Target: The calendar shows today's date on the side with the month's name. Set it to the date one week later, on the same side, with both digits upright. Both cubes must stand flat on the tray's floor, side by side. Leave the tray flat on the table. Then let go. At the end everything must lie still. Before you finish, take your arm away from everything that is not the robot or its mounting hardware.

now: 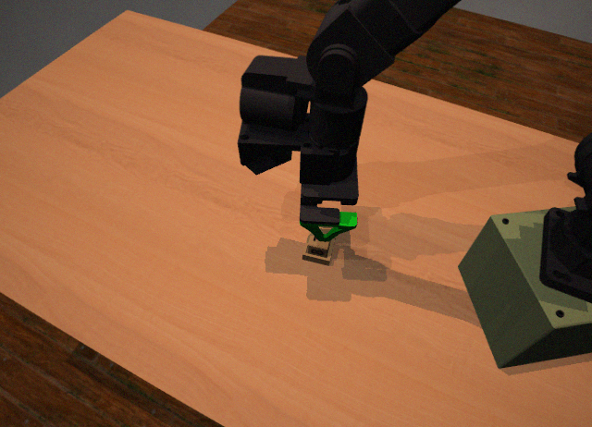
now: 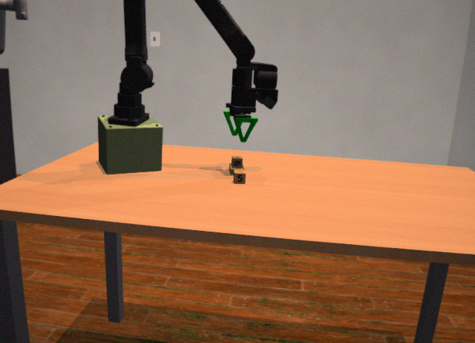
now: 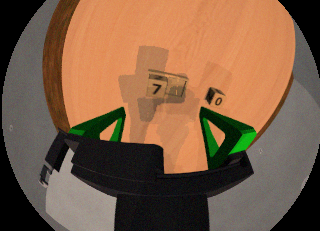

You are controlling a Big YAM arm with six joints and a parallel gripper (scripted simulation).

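Now: hand 1 cm to the left of the tray and 10 cm above it.
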